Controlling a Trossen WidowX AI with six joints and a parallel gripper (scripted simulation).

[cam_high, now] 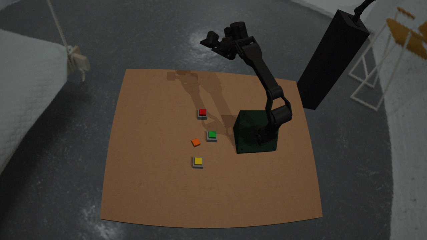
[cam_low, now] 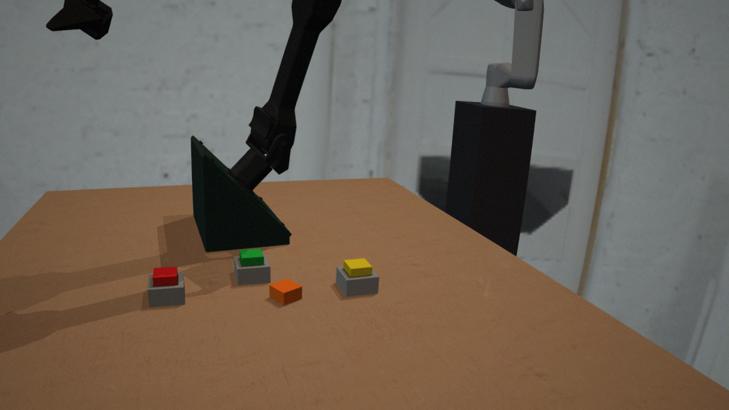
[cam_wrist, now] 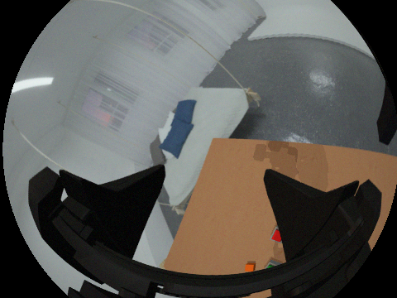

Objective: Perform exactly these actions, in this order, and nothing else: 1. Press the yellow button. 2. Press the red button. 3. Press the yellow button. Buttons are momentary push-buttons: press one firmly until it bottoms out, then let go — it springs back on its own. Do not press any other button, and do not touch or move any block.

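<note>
My gripper tip is 4 cm past the yellow button, 38 cm to the right of it and 35 cm above it. Also, from my gripper tip: orange block (2 cm behind, 27 cm to the left, 37 cm below); red button (3 cm behind, 11 cm to the left, 35 cm below); green button (9 cm behind, 23 cm to the left, 35 cm below).
</note>
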